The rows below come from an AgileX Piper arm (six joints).
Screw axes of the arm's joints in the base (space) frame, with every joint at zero. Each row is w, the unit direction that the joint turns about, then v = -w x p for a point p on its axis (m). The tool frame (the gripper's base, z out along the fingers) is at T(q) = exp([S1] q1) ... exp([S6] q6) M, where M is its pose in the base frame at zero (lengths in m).
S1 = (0, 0, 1, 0, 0, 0)
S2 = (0, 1, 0, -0.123, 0, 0)
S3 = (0, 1, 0, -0.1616, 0, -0.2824)
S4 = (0.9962, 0, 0.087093, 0, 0.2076, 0)
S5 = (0, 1, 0, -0.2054, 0, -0.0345)
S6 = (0.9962, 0, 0.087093, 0, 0.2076, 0)
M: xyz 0.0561 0 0.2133 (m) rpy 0 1.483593 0 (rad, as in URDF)
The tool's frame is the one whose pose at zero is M.
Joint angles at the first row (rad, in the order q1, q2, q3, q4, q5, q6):
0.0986, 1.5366, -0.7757, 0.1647, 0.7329, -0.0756
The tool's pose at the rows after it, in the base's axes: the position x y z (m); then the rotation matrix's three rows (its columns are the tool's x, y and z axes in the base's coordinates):
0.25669 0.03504 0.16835; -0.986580 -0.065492 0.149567; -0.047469 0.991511 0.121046; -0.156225 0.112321 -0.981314
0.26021 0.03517 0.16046; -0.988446 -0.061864 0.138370; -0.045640 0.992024 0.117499; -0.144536 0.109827 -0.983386
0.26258 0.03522 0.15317; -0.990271 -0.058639 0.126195; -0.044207 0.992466 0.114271; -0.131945 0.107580 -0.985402
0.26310 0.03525 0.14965; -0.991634 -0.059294 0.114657; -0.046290 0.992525 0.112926; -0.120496 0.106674 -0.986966
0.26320 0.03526 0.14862; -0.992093 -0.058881 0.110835; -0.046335 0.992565 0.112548; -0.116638 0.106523 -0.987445
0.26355 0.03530 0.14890; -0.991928 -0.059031 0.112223; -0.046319 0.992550 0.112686; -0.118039 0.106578 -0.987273
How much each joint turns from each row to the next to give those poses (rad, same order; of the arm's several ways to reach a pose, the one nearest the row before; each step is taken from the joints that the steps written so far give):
-0.0001, 0.0403, -0.0001, 0.0000, -0.0318, -0.0006
0.0001, 0.0328, -0.0018, 0.0000, -0.0192, 0.0001
0.0000, 0.0283, 0.0000, 0.0000, -0.0157, 0.0000
-0.0001, 0.0134, 0.0000, 0.0000, -0.0016, -0.0022
0.0000, 0.0039, 0.0000, 0.0000, 0.0000, 0.0000
0.0001, 0.0000, -0.0014, 0.0000, 0.0000, 0.0000

